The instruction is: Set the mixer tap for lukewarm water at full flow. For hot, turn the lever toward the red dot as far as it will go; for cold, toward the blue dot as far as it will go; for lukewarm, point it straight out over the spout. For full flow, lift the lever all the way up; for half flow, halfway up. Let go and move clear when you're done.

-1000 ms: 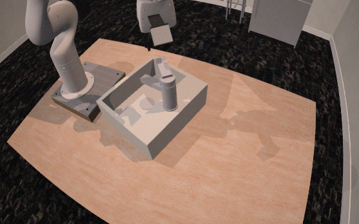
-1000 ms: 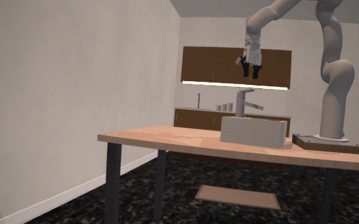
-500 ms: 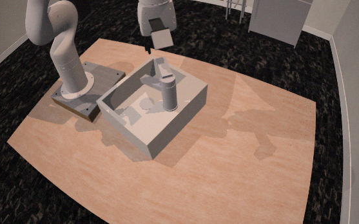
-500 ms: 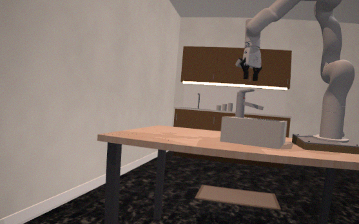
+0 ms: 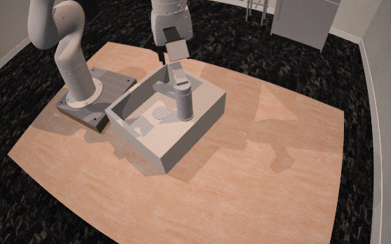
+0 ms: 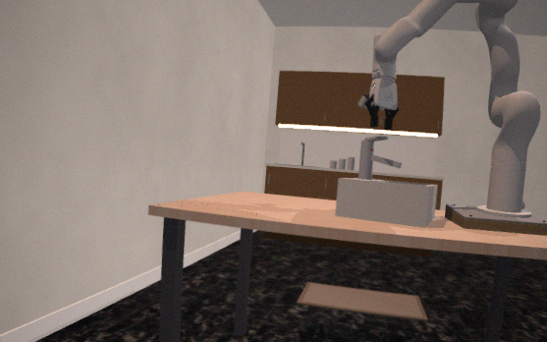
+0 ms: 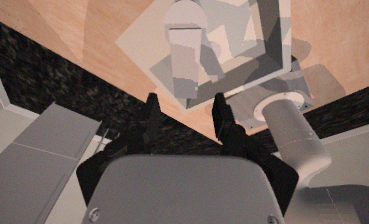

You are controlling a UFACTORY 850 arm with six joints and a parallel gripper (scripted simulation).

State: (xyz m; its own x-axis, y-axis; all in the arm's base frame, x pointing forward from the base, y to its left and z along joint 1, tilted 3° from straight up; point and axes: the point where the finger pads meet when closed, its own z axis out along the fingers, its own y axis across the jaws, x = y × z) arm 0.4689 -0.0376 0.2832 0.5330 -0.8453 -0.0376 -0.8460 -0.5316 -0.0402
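My hand is 1 cm short of the flat lever, 2 cm to the left of it and 5 cm above it. From my hand the other things lie so: grey mixer tap 2 cm ahead, 3 cm to the right, 10 cm below; grey sink basin 7 cm behind, 29 cm below.
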